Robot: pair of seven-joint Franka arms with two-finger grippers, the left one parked.
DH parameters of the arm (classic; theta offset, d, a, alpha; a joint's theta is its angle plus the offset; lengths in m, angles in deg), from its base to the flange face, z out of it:
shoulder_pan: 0 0.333 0 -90
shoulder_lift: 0 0 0 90
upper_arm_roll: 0 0.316 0.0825 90
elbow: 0 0 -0.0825 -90
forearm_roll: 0 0.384 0 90
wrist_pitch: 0 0 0.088 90
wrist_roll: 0 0.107 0 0
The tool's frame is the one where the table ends.
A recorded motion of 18 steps. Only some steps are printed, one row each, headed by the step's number.
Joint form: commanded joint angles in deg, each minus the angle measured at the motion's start. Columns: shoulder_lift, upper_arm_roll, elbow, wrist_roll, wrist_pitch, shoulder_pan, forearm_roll.
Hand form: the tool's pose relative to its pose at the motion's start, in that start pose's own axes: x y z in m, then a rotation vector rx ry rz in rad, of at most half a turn. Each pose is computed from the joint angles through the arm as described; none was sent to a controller.
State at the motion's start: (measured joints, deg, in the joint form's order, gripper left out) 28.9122 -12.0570 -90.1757 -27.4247 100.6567 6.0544 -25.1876
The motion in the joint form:
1: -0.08 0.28 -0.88 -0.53 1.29 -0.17 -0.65
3: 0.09 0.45 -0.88 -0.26 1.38 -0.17 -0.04
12: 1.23 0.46 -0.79 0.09 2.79 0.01 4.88
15: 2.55 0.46 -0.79 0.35 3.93 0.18 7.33
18: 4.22 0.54 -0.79 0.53 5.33 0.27 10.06
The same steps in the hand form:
1: 0.0022 -0.0019 0.0038 -0.0119 0.0057 -0.0192
3: 0.0046 -0.0044 0.0046 -0.0026 0.0108 -0.0163
12: 0.0176 -0.0142 0.0107 0.0648 0.0558 -0.0021
15: 0.0289 -0.0216 0.0199 0.0987 0.0726 0.0016
18: 0.0423 -0.0303 0.0322 0.1375 0.0898 0.0048

